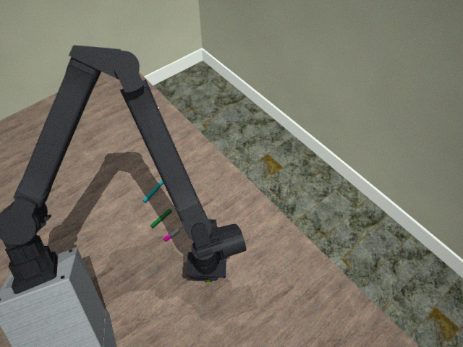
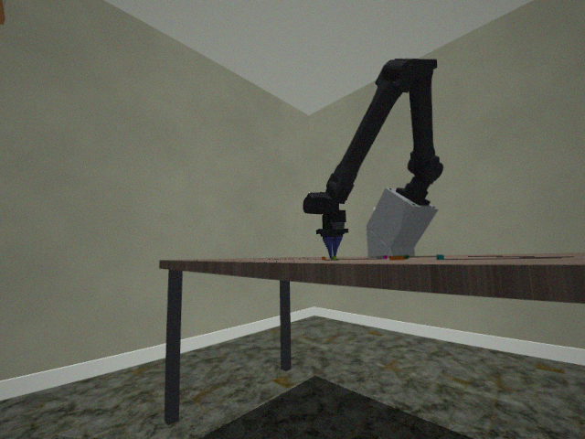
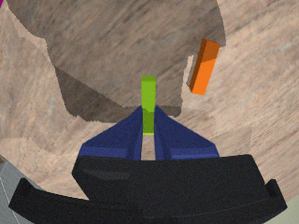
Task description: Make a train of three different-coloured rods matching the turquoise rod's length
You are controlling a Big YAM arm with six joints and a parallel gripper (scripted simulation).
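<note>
My gripper is now 170 mm to the right of the grey rod, 30 mm past it and 10 mm above it. From my hand the other things lie so: lime rod (10 mm to the left, 10 mm below); magenta rod (160 mm to the left, 60 mm behind, 10 mm below); green rod (240 mm to the left, 50 mm behind, 10 mm below).
</note>
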